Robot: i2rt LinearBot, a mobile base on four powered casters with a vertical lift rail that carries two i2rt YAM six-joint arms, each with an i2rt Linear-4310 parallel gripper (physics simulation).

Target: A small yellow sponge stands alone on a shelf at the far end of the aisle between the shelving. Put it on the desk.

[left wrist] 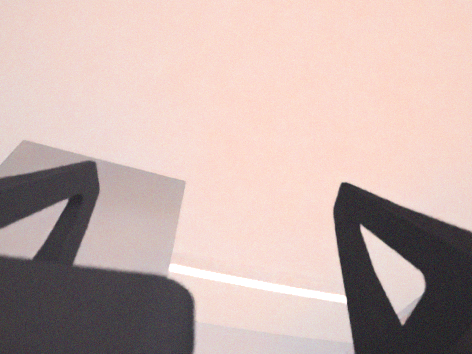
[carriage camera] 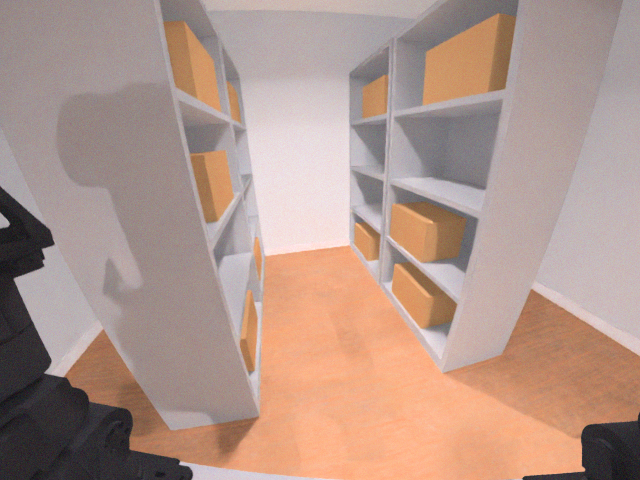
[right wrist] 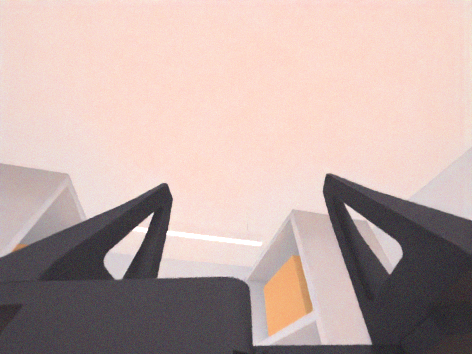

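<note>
The yellow sponge does not show in the three views, and neither does the desk. The aisle runs ahead in the carriage view between a left shelf unit and a right shelf unit, with a white wall at its far end. Parts of the far shelves are hidden by the near uprights. My left gripper is open and empty, pointing up toward the ceiling. My right gripper is open and empty, also pointing up, with tops of the shelving beyond it.
Orange boxes stand on both sides, such as a left one and a right one. The left unit's end panel stands close ahead on the left, with a shadow on it. The right unit's end panel stands farther off. Wooden floor runs between them.
</note>
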